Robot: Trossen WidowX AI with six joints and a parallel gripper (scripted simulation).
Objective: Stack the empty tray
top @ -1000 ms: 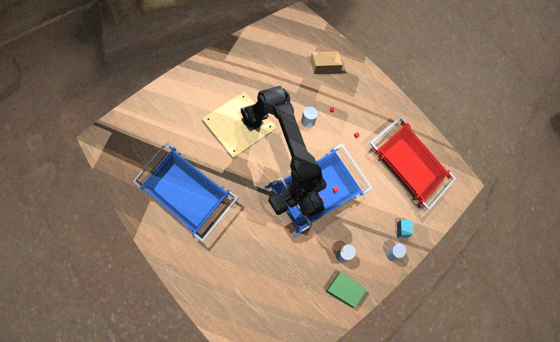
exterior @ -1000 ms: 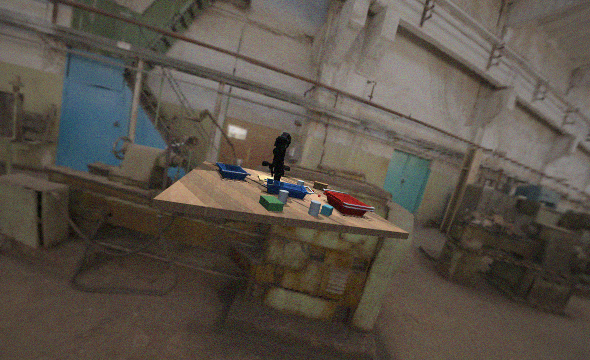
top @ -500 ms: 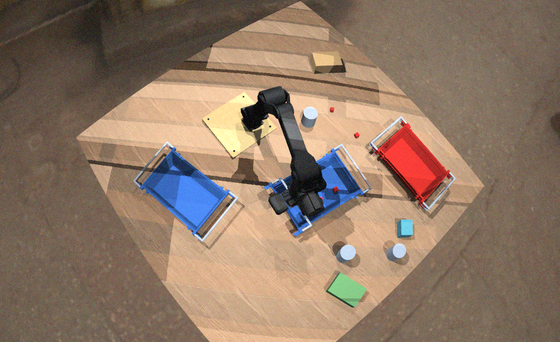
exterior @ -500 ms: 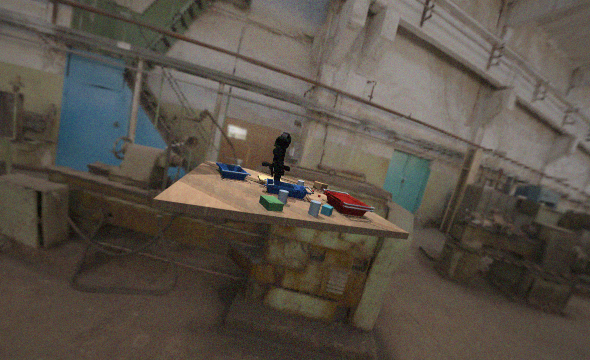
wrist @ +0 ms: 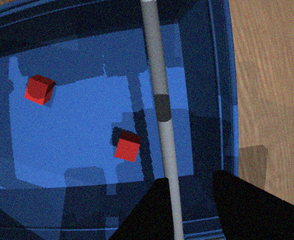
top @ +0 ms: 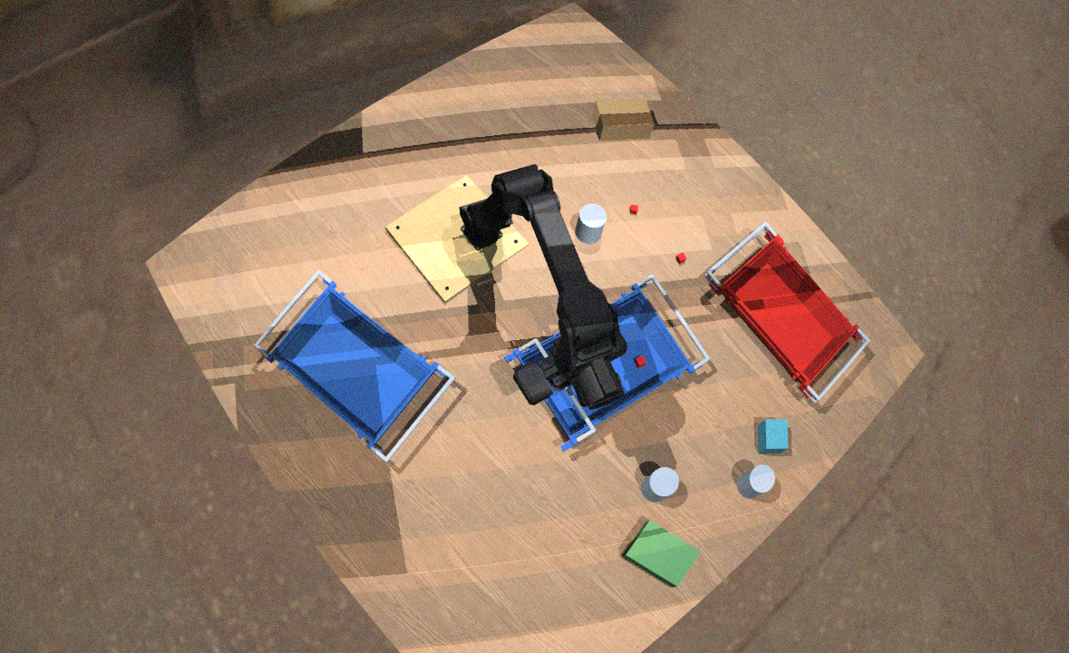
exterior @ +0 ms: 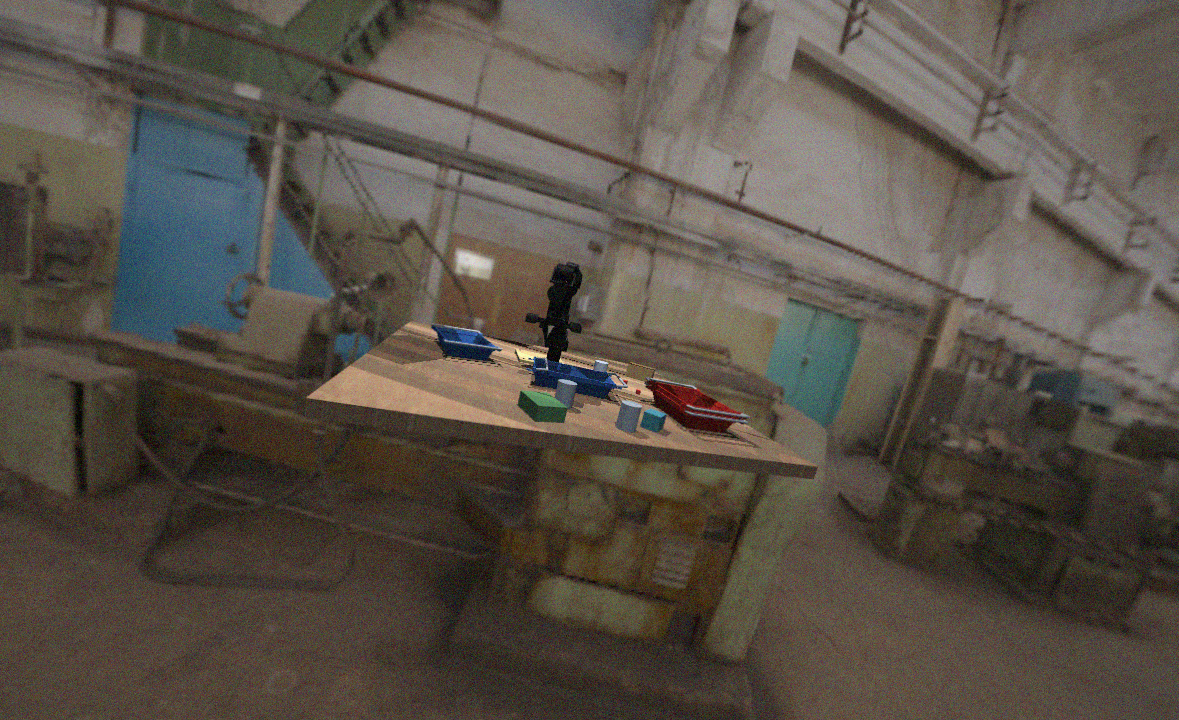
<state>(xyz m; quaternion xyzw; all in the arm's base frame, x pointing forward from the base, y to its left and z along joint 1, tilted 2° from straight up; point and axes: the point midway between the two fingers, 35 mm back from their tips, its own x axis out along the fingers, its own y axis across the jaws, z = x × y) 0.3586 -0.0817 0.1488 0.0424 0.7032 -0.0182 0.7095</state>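
Right now my gripper tip is 29 cm to the left of the blue tray, 26 cm past it and 7 cm above it. Round my gripper tip: cyan cube 33 cm ahead, 29 cm to the left, 10 cm below; green block 37 cm ahead, 10 cm below, 3 cm to the right; tan box 51 cm to the left, 43 cm behind, 9 cm below.
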